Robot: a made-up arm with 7 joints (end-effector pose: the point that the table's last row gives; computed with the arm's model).
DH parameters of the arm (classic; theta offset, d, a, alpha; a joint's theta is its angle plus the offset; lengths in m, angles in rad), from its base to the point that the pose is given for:
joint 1: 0 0.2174 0 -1.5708
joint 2: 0 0 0 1.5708
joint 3: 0 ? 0.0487 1.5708
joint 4: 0 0 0.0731 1.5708
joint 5: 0 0.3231 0 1.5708
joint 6: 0 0 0.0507 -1.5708
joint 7: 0 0.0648 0 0
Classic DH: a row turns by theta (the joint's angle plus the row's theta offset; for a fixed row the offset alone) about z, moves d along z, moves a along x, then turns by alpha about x.
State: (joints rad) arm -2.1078 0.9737 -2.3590 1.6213 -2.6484 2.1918 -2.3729
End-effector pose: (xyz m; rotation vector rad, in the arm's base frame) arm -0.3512 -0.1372 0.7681 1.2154 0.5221 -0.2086
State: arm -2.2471 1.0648 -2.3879 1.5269 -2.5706 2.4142 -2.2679
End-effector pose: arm -0.3650 -0.1088 0.7279 1.4533 0.4895 -0.2282
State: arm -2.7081 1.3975 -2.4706 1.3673 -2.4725 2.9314 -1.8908
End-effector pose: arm -0.4408 -0.0061 0.5815 2.1711 -0.2118 -0.0797
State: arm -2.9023 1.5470 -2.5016 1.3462 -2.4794 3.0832 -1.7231
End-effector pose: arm -0.4696 0.0603 0.5121 2.3062 -0.7076 0.0885
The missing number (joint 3, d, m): 0.3939
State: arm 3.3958 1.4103 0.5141 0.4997 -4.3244 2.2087 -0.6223
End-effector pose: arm -0.1321 -0.2532 0.0252 1.1269 0.2926 -1.3501
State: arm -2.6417 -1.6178 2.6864 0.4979 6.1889 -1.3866 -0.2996
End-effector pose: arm 0.2380 -0.0197 -0.0764 2.4971 1.2244 0.4069
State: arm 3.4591 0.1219 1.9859 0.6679 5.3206 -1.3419 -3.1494
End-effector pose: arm 0.2294 -0.2051 0.4772 -0.3967 1.2304 -0.3619
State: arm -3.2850 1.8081 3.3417 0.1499 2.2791 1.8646 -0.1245
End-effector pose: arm -0.0946 0.1161 0.4037 -1.0897 -0.6197 -0.2535
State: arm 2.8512 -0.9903 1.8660 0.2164 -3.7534 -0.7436 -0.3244
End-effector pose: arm 0.0107 -0.1446 0.2603 -0.6718 -1.4844 -0.1878
